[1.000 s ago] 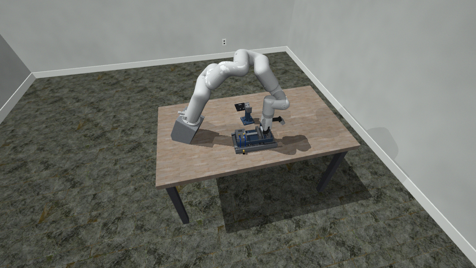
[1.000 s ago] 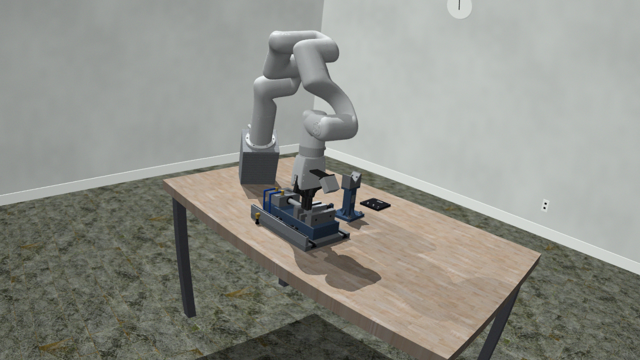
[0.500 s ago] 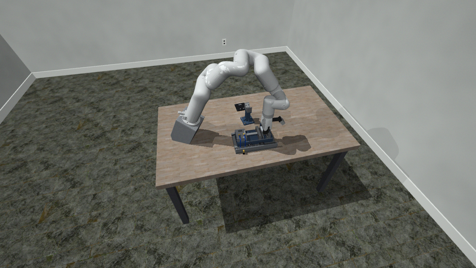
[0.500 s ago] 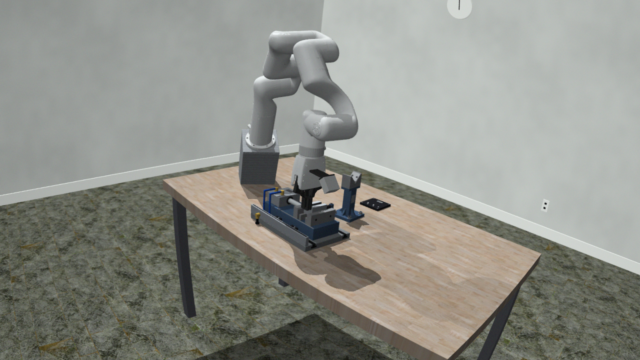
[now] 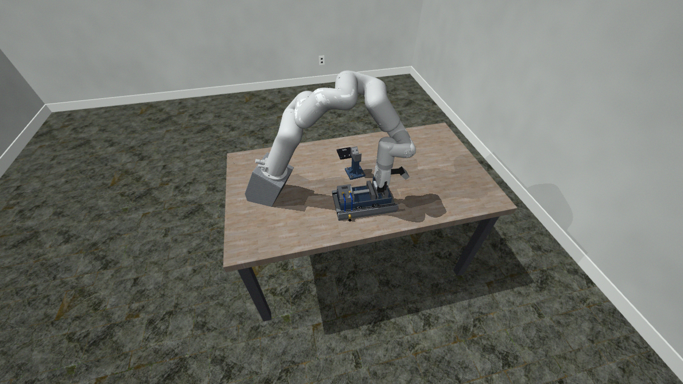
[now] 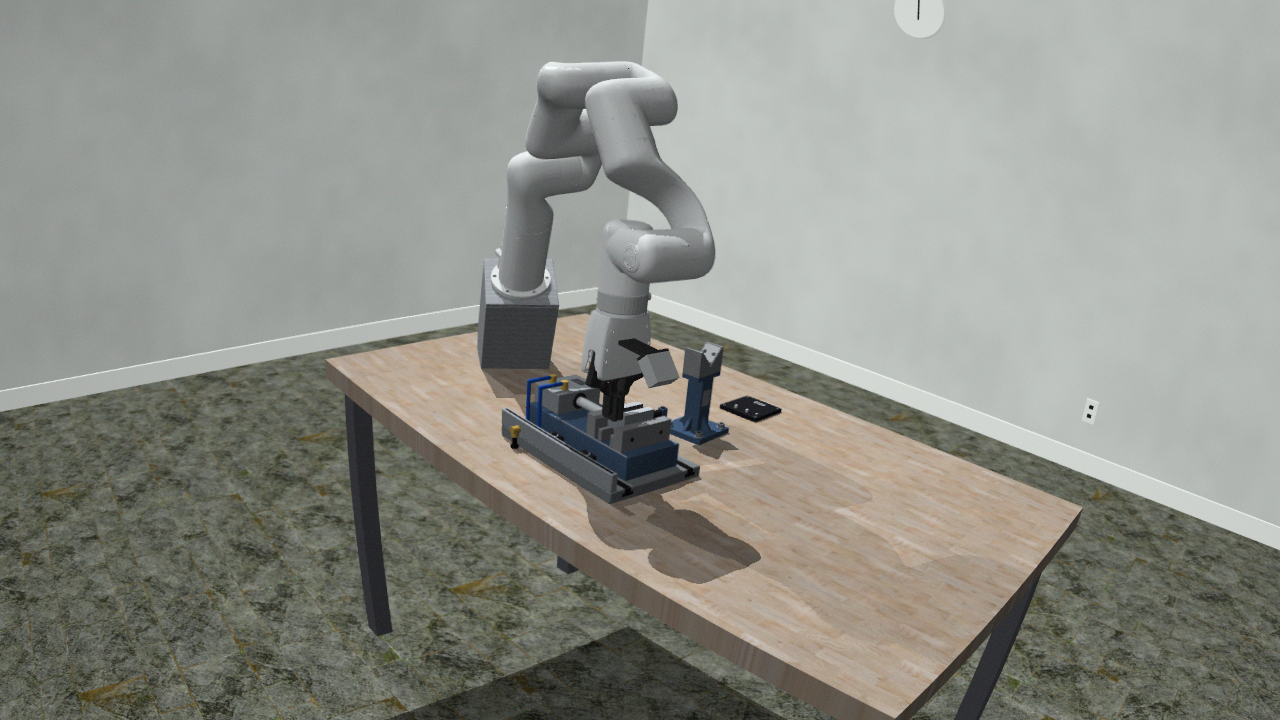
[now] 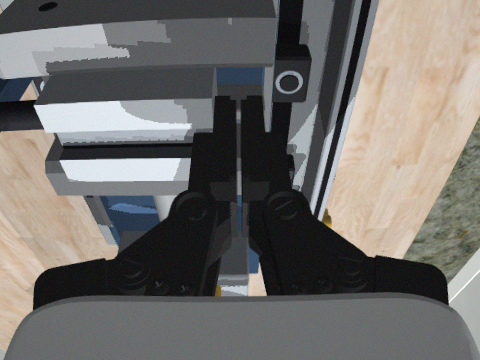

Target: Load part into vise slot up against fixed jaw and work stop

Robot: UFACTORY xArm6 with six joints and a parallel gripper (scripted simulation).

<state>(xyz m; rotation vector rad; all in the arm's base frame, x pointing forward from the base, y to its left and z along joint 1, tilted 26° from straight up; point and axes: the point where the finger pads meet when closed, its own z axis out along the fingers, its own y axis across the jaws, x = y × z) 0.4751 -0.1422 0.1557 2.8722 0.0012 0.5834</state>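
Now: hand 4 cm to the right of the grey block and 2 cm above it. The rest, counted from my hand: dark work stop rod 8 cm to the left, 3 cm below; then fixed jaw 3 cm ahead, 4 cm to the left, 4 cm below; then moving jaw 3 cm behind, 4 cm to the left, 4 cm below.
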